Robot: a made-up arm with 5 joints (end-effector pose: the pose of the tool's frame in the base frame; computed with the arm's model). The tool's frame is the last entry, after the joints.
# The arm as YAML. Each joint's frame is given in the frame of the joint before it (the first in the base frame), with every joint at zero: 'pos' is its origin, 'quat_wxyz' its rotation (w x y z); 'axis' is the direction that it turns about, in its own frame. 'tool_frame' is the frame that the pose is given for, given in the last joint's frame.
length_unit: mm
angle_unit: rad
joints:
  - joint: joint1
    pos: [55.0, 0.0, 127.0]
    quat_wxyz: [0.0, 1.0, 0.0, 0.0]
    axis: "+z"
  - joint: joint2
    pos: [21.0, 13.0, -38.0]
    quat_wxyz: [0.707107, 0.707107, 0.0, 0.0]
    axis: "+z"
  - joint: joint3
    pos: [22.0, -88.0, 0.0]
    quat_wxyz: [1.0, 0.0, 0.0, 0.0]
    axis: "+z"
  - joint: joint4
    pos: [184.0, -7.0, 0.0]
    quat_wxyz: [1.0, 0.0, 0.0, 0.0]
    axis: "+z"
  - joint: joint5
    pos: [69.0, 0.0, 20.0]
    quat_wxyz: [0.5, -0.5, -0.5, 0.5]
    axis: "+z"
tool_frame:
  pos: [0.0, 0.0, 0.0]
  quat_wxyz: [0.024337, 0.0, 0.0, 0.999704]
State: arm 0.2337 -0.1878 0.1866 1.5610 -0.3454
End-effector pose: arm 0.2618 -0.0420 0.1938 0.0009 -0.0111 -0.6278
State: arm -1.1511 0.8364 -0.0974 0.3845 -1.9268
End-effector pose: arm 0.1593 0.2509 0.0267 0.4600 -0.0035 -0.8103
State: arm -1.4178 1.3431 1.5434 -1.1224 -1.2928
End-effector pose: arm 0.0362 -0.0759 0.0425 -0.1898 0.0367 0.0761
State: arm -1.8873 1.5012 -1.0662 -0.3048 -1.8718
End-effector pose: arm -0.0601 0.3291 0.0690 1.3615 0.4710 -0.0272
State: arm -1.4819 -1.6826 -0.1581 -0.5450 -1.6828
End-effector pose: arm 0.0325 -0.1736 0.3998 -2.3285 -0.0836 -0.1252
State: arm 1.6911 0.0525 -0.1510 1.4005 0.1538
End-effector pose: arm 0.0321 -0.2474 0.2103 -0.2339 -0.1863 -1.5755
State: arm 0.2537 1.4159 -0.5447 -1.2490 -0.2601
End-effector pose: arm 0.3465 -0.0683 0.0460 0.0542 -1.9661 -0.3707
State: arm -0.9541 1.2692 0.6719 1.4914 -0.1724
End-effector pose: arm 0.0408 -0.0079 0.0159 -1.0492 1.5752 0.5049
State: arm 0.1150 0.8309 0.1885 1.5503 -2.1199
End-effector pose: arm 0.2000 -0.0097 0.0177 -1.0538 0.6375 -2.0529
